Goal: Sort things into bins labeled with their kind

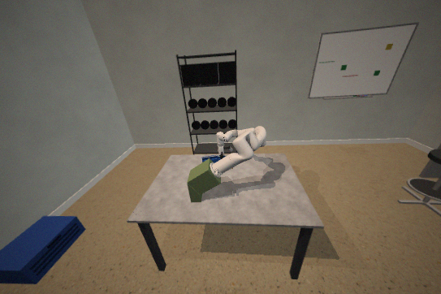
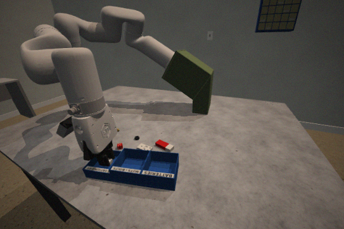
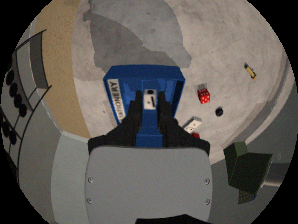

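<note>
Now: hand 20 mm above the small silver piece. The rest, counted from my hand: blue bin 80 mm to the left, 10 mm below, 10 mm behind; then white domino 100 mm behind, 70 mm to the left, 30 mm below; then red die 80 mm behind, 30 mm below, 20 mm to the right.
</note>
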